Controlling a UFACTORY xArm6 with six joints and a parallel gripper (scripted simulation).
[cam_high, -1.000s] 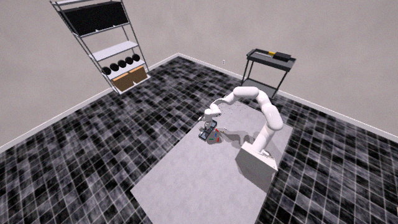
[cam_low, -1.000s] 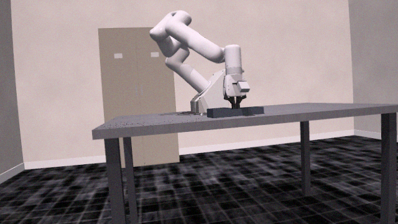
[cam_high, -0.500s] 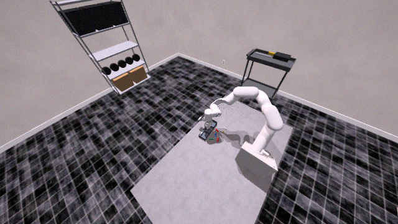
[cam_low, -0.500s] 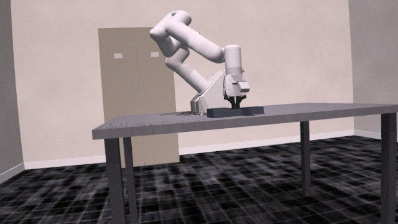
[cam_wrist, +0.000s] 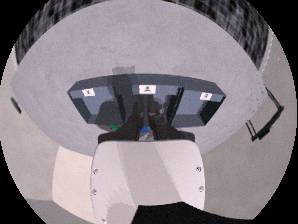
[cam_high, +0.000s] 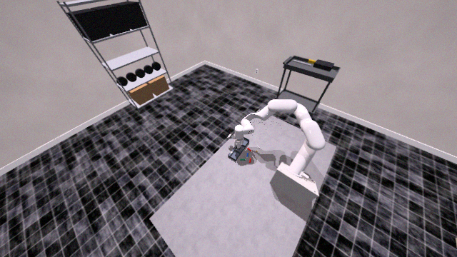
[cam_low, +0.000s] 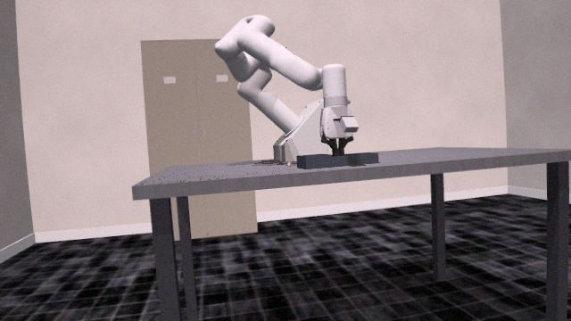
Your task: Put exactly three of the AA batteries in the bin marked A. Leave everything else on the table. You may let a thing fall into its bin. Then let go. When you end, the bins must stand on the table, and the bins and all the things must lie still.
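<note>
Right now the dark two-compartment bin is 20 mm below my hand. The rest, counted from my hand: green AA battery: 110 mm behind, 60 mm to the left, 30 mm below; then red battery: 80 mm behind, 70 mm to the right, 30 mm below; then blue AA battery: 110 mm behind, 30 mm below, 10 mm to the right.
</note>
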